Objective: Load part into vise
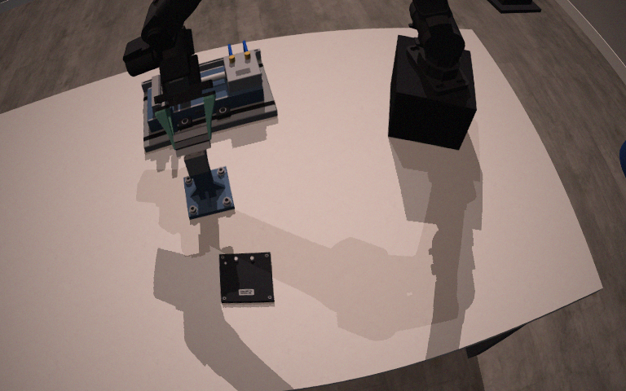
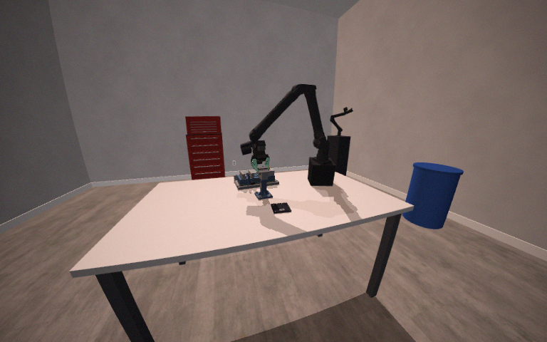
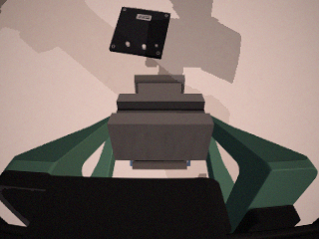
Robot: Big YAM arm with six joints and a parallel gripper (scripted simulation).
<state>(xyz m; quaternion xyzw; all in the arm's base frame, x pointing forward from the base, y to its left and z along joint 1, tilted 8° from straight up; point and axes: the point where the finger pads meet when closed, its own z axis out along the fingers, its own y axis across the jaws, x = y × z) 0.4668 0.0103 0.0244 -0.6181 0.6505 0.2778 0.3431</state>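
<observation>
Now: the part 1 cm to the left of my hand. Also, from my hand: black infeed plate (19 cm to the left, 16 cm below, 2 cm behind); moving jaw (23 cm to the right, 8 cm below); dark short rod (19 cm to the right, 7 cm below, 4 cm ahead).
</observation>
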